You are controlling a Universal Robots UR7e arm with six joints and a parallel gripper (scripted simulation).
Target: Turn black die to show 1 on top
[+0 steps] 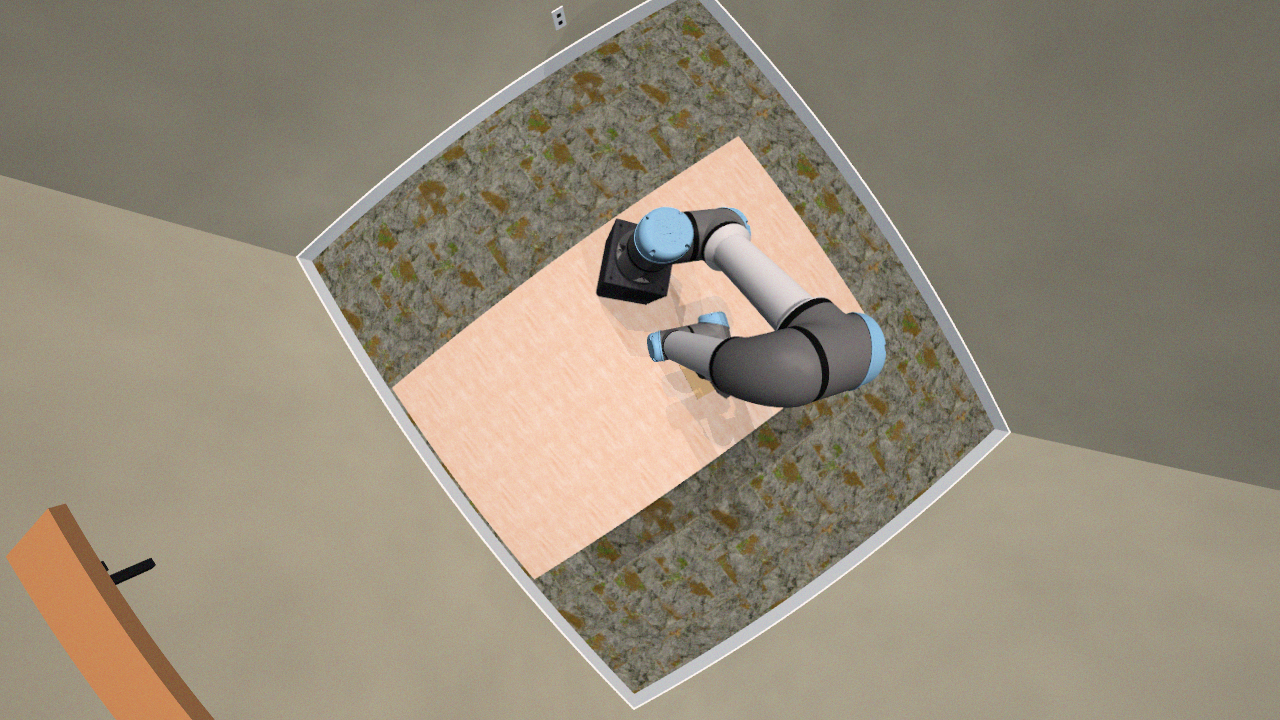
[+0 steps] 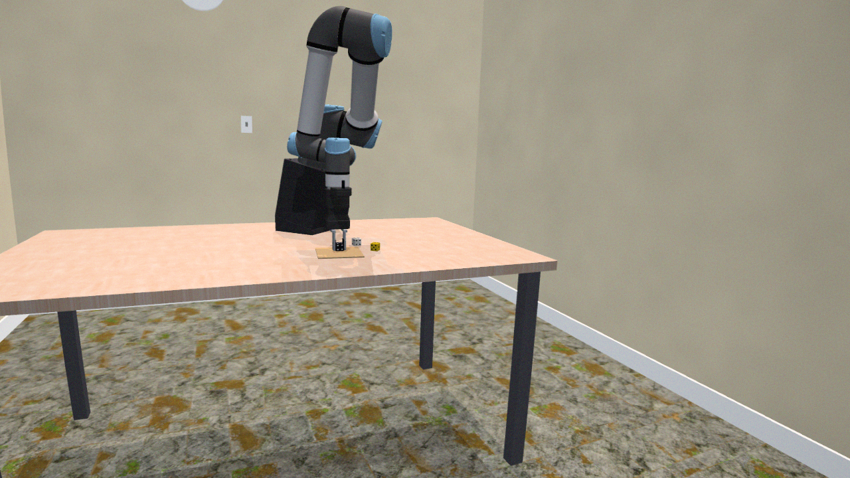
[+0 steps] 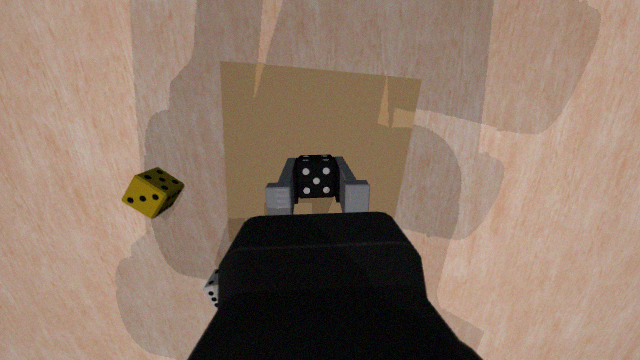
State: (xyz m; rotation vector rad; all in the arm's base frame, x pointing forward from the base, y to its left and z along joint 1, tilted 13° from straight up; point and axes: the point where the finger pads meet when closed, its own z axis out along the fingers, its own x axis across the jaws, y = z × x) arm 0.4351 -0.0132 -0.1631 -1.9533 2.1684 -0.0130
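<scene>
Now: the black die 1 cm below my hand. Also, from my hand: tan mat 3 cm below; then white die 9 cm behind, 9 cm to the left, 2 cm below; then yellow die 12 cm to the left, 2 cm below.
</scene>
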